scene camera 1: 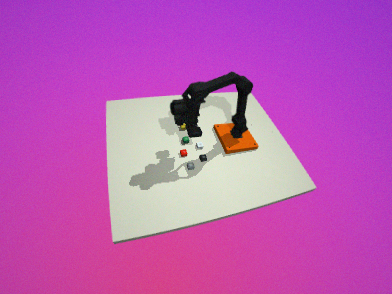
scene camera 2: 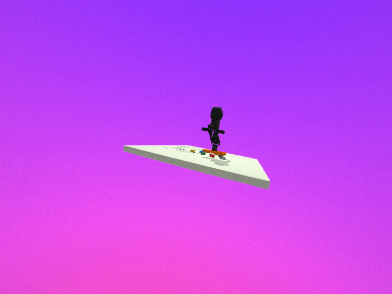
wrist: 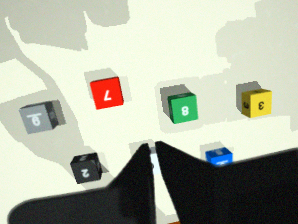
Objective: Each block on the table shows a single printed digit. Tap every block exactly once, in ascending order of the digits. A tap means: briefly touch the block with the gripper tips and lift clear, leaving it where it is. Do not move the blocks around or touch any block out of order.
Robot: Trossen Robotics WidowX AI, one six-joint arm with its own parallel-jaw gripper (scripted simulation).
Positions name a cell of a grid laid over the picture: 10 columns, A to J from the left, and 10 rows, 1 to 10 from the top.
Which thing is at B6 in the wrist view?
A grey block.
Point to a yellow block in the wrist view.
I5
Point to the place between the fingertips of my gripper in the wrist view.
At F7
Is my gripper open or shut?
Shut.
